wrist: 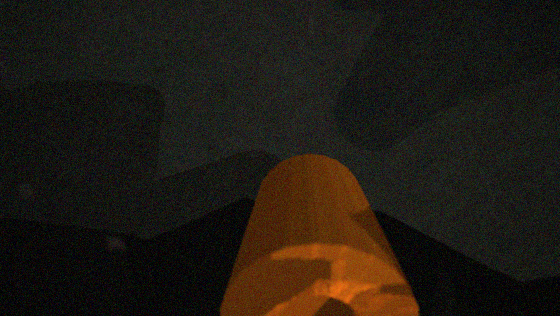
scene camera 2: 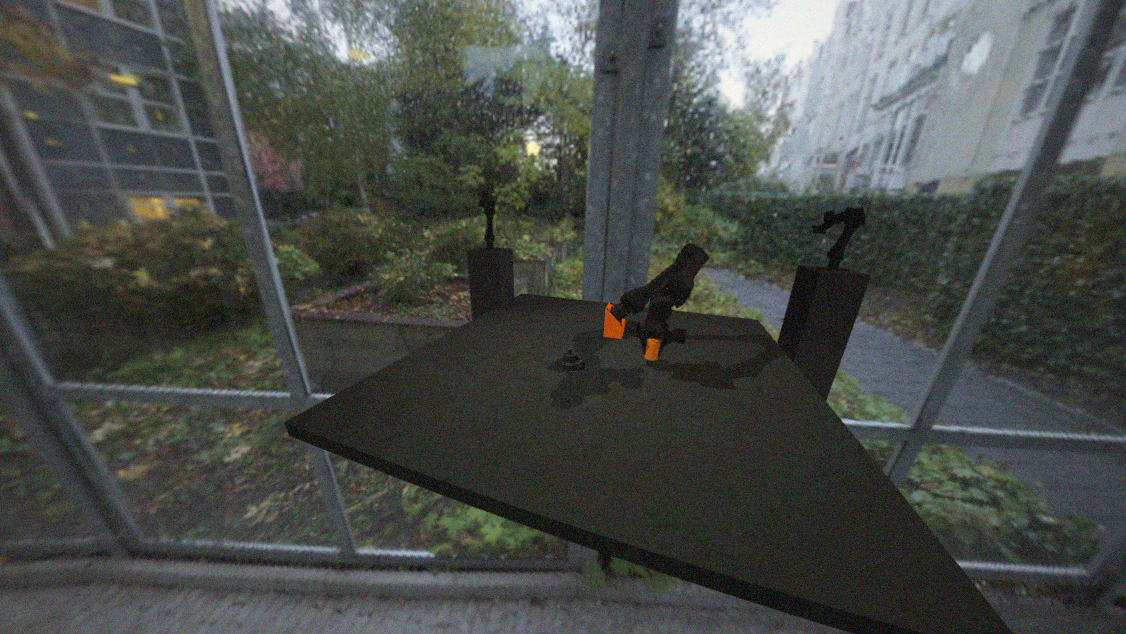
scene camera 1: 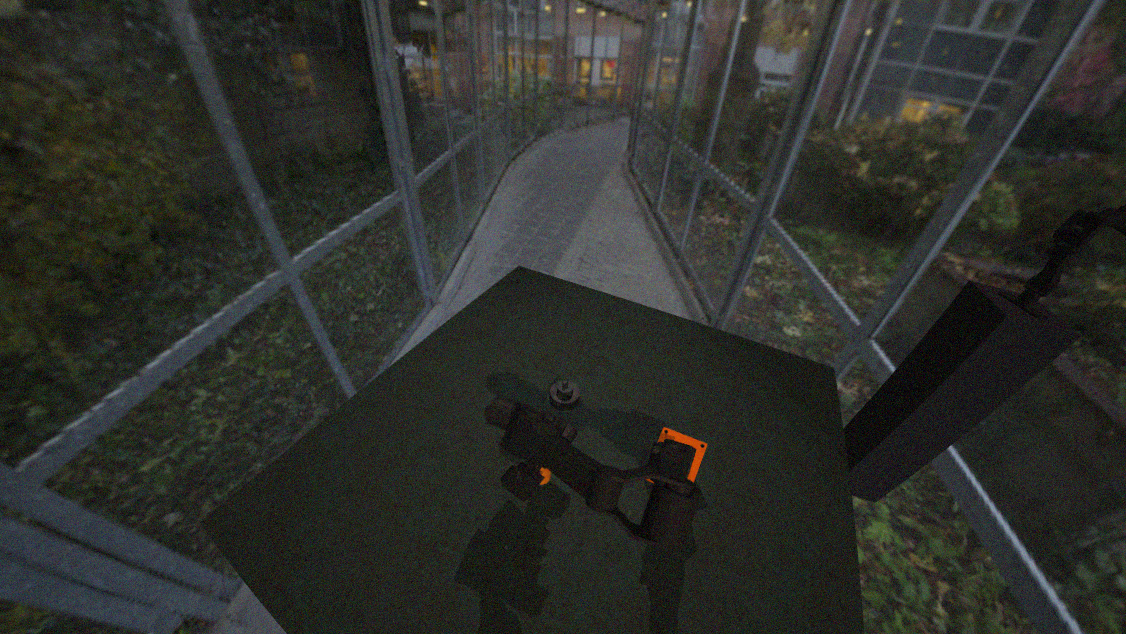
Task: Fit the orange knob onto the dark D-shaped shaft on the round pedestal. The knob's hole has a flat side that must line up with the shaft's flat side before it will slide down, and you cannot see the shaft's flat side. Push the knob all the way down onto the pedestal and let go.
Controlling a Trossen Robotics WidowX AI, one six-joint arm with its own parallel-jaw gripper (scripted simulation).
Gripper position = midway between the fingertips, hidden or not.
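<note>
My gripper (scene camera 1: 541,474), visible also at (scene camera 2: 651,355) and (wrist: 310,216), carries an orange knob (wrist: 312,236).
</note>
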